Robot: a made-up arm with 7 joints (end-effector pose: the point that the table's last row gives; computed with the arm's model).
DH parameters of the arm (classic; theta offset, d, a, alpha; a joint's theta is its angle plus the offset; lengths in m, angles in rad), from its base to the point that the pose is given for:
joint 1: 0 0.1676 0 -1.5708
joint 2: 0 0 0 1.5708
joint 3: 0 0.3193 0.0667 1.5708
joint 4: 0 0 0.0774 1.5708
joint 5: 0 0.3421 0 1.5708
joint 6: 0 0 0.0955 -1.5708
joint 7: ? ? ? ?
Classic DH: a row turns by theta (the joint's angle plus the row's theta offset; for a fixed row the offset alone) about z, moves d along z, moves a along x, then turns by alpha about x.
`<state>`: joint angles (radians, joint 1 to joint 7).
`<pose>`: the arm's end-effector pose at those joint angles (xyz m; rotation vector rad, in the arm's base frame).
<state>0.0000 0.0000 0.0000 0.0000 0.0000 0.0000 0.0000</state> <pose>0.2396 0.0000 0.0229 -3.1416 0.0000 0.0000</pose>
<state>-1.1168 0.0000 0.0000 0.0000 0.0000 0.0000 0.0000</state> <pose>0.1051 -0.2153 0.0229 -2.6644 1.6645 0.0000</pose>
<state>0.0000 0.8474 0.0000 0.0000 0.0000 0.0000 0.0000</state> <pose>0.0501 0.0000 -0.1078 -2.8638 0.0000 1.2916</pose>
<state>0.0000 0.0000 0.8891 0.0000 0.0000 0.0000 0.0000</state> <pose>0.1510 0.1861 0.0229 -2.8362 -1.3510 0.0000</pose>
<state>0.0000 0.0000 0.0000 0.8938 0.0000 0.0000 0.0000</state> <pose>0.5367 0.0000 0.3310 -2.8331 0.0000 -1.3577</pose>
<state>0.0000 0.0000 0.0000 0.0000 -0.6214 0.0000 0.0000</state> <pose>0.2217 0.0556 0.0229 -2.9912 -0.9605 0.0000</pose>
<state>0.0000 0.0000 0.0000 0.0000 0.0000 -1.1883 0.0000</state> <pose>0.2928 0.0000 0.1879 -2.6032 0.0000 -1.7587</pose>
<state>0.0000 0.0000 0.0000 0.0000 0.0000 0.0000 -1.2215</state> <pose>0.2396 0.0000 0.0229 -2.5736 -1.8016 0.0000</pose>
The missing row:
joint 7: 0 0.1219 0 0
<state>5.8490 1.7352 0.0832 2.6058 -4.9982 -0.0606 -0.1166</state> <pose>0.6207 -0.3769 -0.1716 -1.7202 1.9235 -1.1332</pose>
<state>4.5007 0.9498 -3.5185 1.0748 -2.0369 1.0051 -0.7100</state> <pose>0.2674 0.0873 0.6672 0.7464 1.0719 0.9145</pose>
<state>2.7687 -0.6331 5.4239 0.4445 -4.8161 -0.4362 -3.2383</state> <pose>0.0333 0.3490 0.2215 0.3073 -2.7439 -1.2199</pose>
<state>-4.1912 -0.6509 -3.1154 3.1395 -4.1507 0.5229 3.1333</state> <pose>0.2308 -0.4390 0.8143 0.3884 0.4286 1.2118</pose>
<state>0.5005 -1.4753 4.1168 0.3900 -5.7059 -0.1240 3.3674</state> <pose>0.1475 -0.2537 -0.1056 2.5194 0.4649 1.6648</pose>
